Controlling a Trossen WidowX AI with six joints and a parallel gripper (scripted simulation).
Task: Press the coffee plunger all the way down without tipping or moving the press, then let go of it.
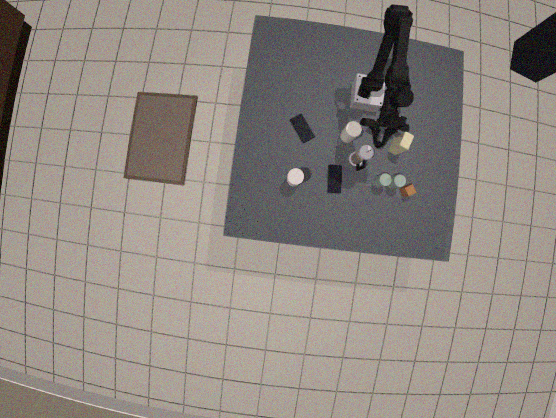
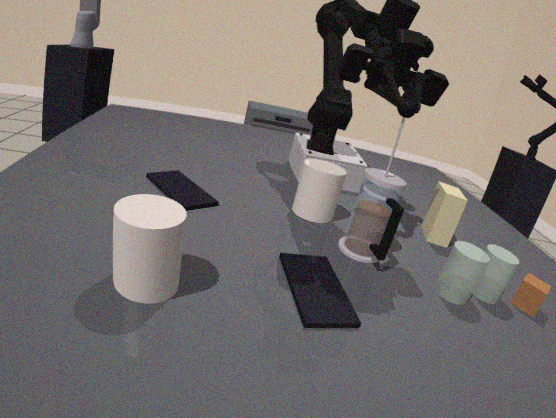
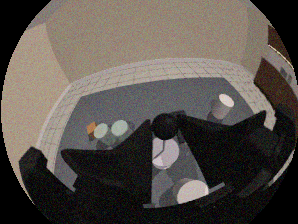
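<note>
Right now my gripper tip is 10 mm short of the coffee press and 130 mm above it. From my gripper tip the other things lie so: yellow block: 150 mm behind, 190 mm to the left, 190 mm below; then orange cube: 70 mm ahead, 320 mm to the left, 220 mm below.
</note>
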